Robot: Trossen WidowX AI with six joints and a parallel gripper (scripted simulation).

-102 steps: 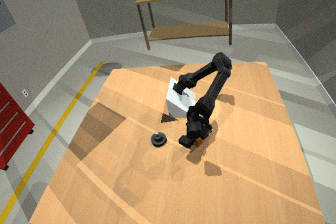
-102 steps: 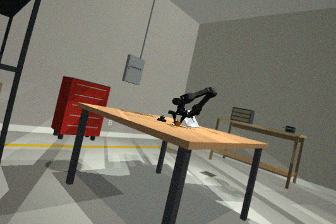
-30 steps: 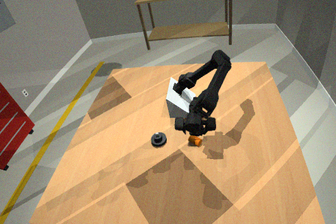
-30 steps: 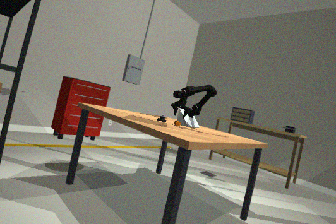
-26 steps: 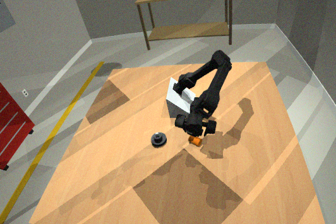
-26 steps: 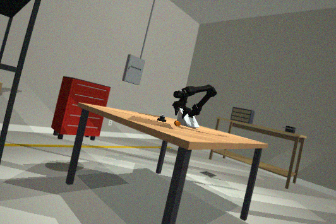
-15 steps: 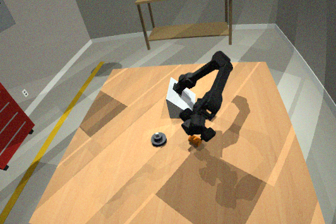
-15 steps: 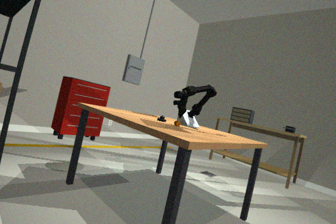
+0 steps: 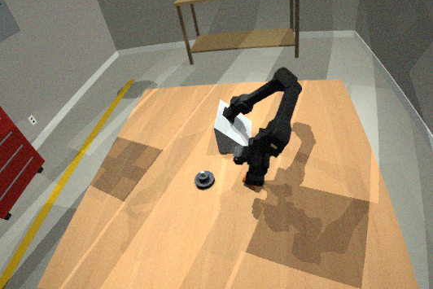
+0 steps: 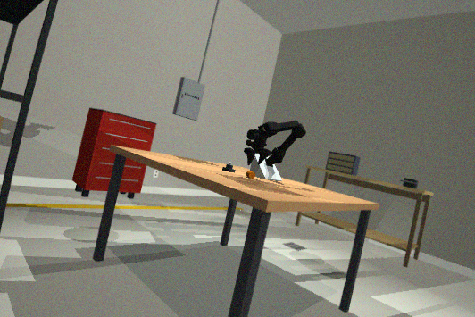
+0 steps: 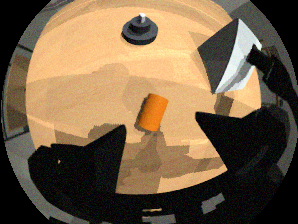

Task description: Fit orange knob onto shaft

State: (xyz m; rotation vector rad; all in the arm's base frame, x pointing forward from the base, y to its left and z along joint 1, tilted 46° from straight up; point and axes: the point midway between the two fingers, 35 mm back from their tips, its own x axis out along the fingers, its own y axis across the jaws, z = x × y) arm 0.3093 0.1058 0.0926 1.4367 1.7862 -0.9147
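Now: gripper tip 6 cm above the orange knob, 1 cm to the right of it and 1 cm short of it. From my gripper tip the other things lie so: dark round pedestal 20 cm to the right, 5 cm below.
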